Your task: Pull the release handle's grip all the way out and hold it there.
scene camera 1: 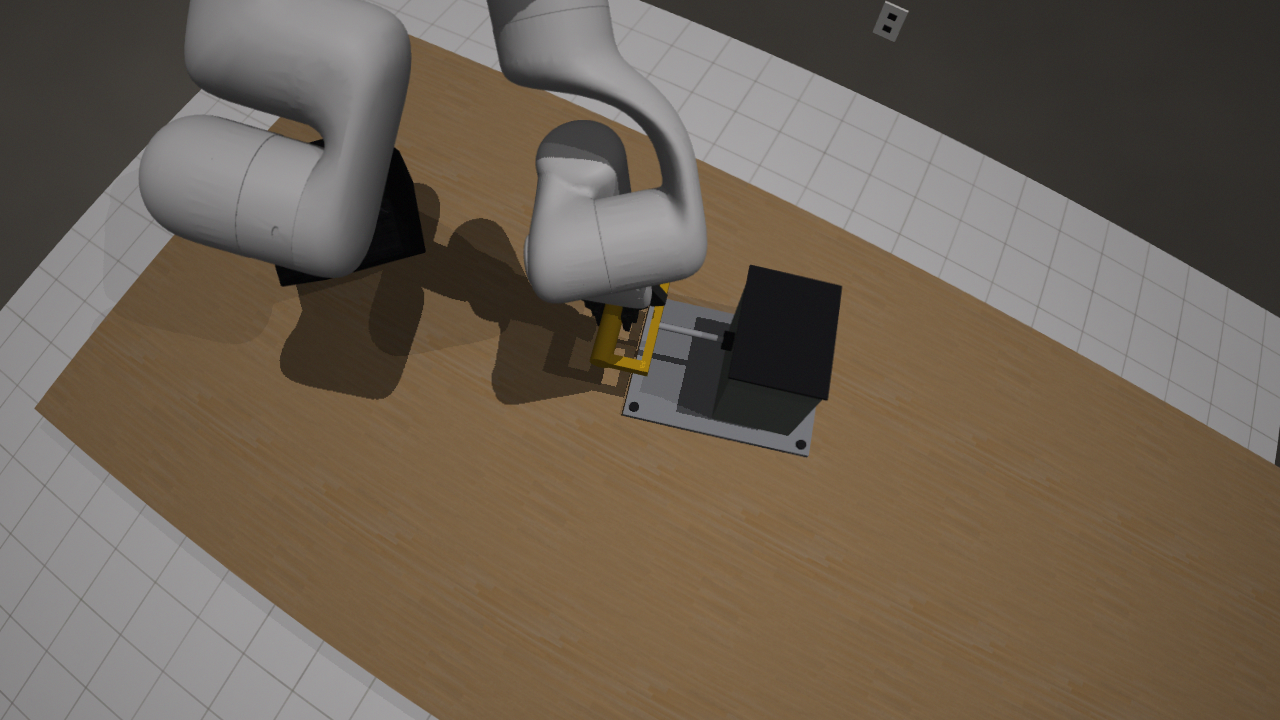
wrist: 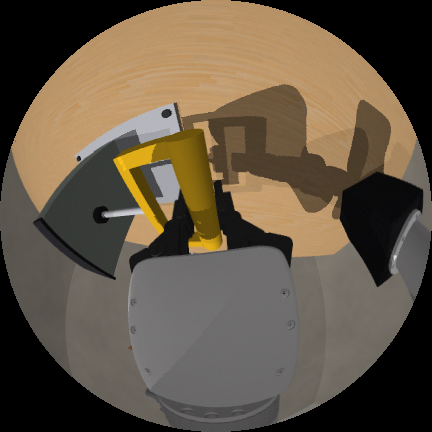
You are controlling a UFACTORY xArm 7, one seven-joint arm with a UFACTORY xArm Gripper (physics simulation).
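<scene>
The yellow release handle is a rectangular frame whose thick round grip [scene camera 1: 605, 338] [wrist: 192, 170] faces away from the dark housing box [scene camera 1: 787, 331] [wrist: 82, 200]. A thin light rod [scene camera 1: 689, 332] [wrist: 122, 213] runs from the handle's frame to a black collar on the box, and a good length of it shows. My gripper [scene camera 1: 627, 320] [wrist: 202, 193] is shut on the grip, with one black finger on each side of it. In the scene view the arm's wrist hides the upper end of the handle and most of the fingers.
The box stands on a light grey base plate [scene camera 1: 644, 407] [wrist: 150, 120] with dark bolts at its corners. The plate lies on the wooden table [scene camera 1: 572, 537]. The arm's black base [scene camera 1: 398, 228] [wrist: 377, 220] stands toward the table's far left end.
</scene>
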